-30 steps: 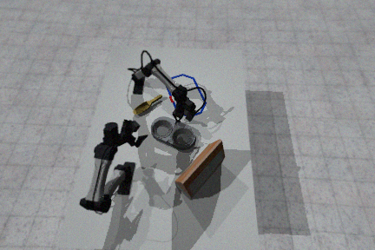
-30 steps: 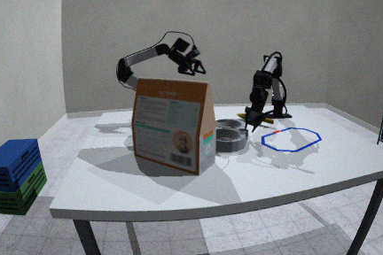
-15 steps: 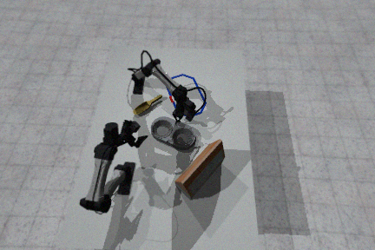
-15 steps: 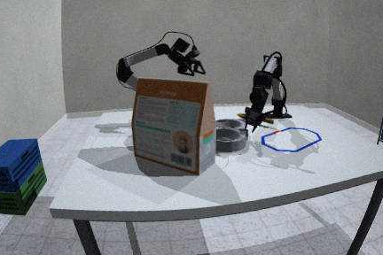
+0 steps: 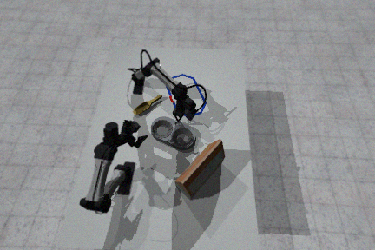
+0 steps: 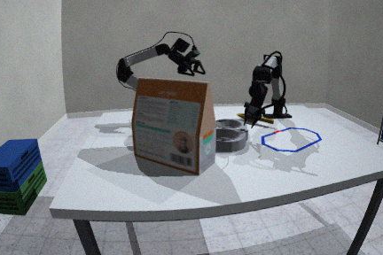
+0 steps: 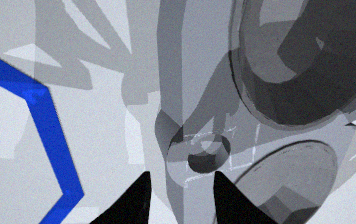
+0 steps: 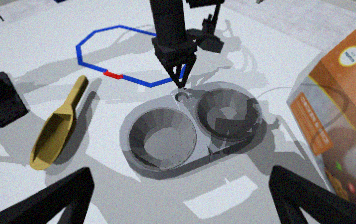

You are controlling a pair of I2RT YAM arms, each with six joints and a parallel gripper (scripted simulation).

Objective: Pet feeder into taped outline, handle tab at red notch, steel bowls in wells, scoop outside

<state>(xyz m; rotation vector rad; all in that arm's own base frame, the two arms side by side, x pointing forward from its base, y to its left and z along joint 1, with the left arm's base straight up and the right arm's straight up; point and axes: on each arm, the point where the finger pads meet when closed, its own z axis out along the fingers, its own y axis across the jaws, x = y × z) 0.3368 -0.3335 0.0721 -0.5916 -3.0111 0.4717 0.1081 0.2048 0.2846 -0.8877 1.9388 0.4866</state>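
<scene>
The grey pet feeder is 40 mm behind my left hand, 80 mm to the right of it and 60 mm below it. Also, from my left hand: yellow scoop 250 mm behind, 130 mm to the left, 50 mm below; then blue taped outline 40 mm ahead, 240 mm to the left, 70 mm below; then food bag 130 mm ahead, 360 mm to the right, 80 mm above.
</scene>
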